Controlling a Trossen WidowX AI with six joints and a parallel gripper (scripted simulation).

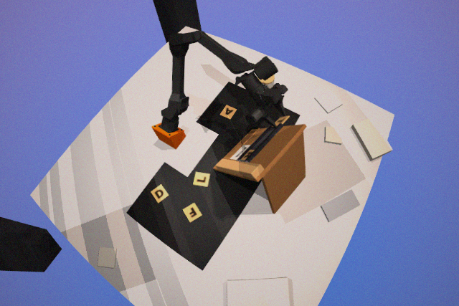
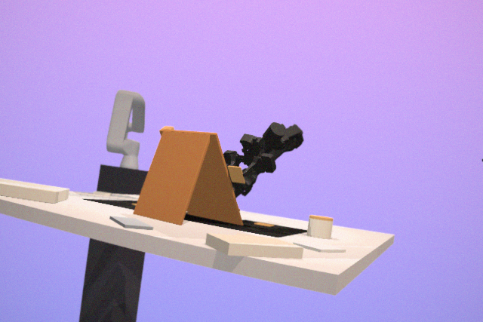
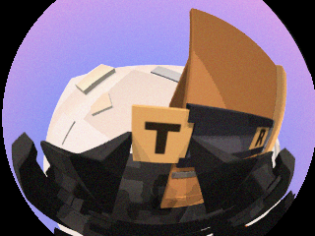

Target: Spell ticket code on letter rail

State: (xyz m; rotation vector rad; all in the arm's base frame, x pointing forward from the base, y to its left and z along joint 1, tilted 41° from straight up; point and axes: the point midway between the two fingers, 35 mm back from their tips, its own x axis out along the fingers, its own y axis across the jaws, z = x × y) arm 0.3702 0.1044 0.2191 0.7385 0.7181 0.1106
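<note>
My gripper tip is now 8 cm past the white ticket, 15 cm to the left of it and 8 cm above it. The rest, counted from my gripper tip: grey slab 36 cm ahead, 10 cm to the right, 16 cm below.
</note>
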